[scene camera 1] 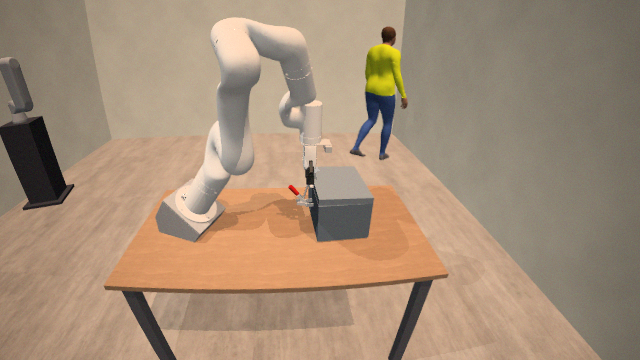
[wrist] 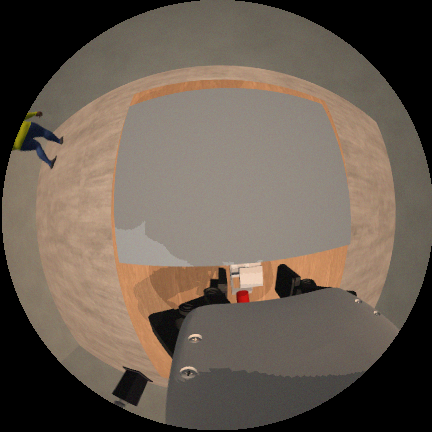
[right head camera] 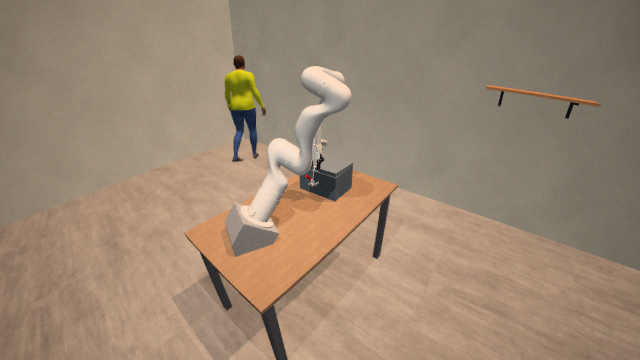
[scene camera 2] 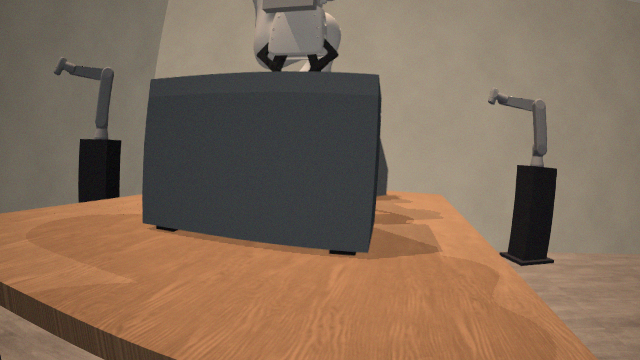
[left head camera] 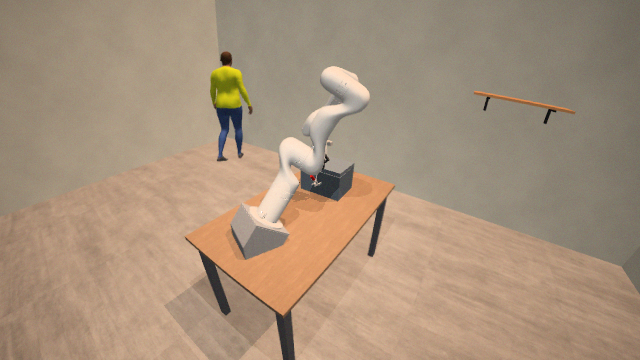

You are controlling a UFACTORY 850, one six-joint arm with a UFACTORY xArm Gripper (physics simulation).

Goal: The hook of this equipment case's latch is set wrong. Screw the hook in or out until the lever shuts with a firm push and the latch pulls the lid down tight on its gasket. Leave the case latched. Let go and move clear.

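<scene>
The grey equipment case (left head camera: 340, 186) (right head camera: 338, 186) (scene camera 1: 344, 220) (scene camera 2: 260, 165) stands on the table, its lid (scene camera 1: 342, 182) (wrist: 225, 175) down. The latch (left head camera: 316, 184) (right head camera: 313, 183) (scene camera 1: 304, 202) is on the side facing the robot base. Its red lever handle (left head camera: 313, 177) (right head camera: 308, 177) (scene camera 1: 294, 190) (wrist: 242, 297) sticks out, angled upward, away from the case. The pale hook block (wrist: 251, 276) shows near the lid edge. My gripper (scene camera 1: 310, 184) (scene camera 2: 296, 69) points down over the latch, fingers apart and empty, one on each side of the block in the wrist view. Thread and gasket are hidden.
The arm base (left head camera: 257, 237) (right head camera: 250, 235) (scene camera 1: 187, 220) is mounted on the wooden table (left head camera: 320, 250) (scene camera 1: 270, 260). A person in a yellow top (left head camera: 227, 90) (right head camera: 241, 90) (scene camera 1: 382, 70) stands beyond the table. Two small arms on black pedestals (scene camera 2: 100, 170) (scene camera 2: 532, 215) are farther back.
</scene>
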